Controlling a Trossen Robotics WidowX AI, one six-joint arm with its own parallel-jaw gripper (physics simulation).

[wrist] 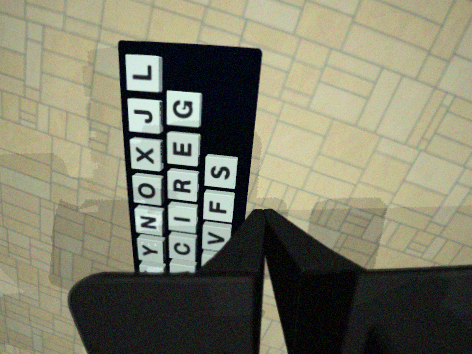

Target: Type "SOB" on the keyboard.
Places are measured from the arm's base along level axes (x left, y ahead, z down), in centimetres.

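Pixels of known places: gripper, between the fingertips: (pixel 262 218).
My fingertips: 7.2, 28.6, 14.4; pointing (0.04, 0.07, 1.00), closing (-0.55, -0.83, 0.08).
Behind a point stands the place of what it marks, as x, y, z.
A black keyboard (pixel 227 100) @(4.1, 32.8, 17.3) with white letter keys stands on the left and middle of the wrist view, its letters turned sideways. The S key (pixel 221 171) @(7.3, 31.1, 16.8) is at the top of the right-hand column, with the F key (pixel 219 205) @(9.0, 30.2, 16.8) and the V key (pixel 216 238) @(11.0, 29.3, 16.8) below it. The O key (pixel 147 190) @(10.6, 34.1, 16.8) is in the left-hand column, between X and N. A B key does not show; the lower end of the keyboard is hidden behind the gripper. My gripper (pixel 262 218) @(7.2, 28.6, 14.4) is shut and empty. Its tips show just right of the keyboard's right edge, lower than the F key.
The surface (pixel 360 125) @(1.4, 26.1, 18.5) around the keyboard has a beige tile pattern. More keys, such as L (pixel 144 73) @(5.1, 36.9, 16.8), G (pixel 184 109) @(5.5, 34.3, 16.8) and E (pixel 183 149) @(7.4, 33.4, 16.8), stand on the keyboard's upper part. Soft shadows fall on the tiles on both sides.
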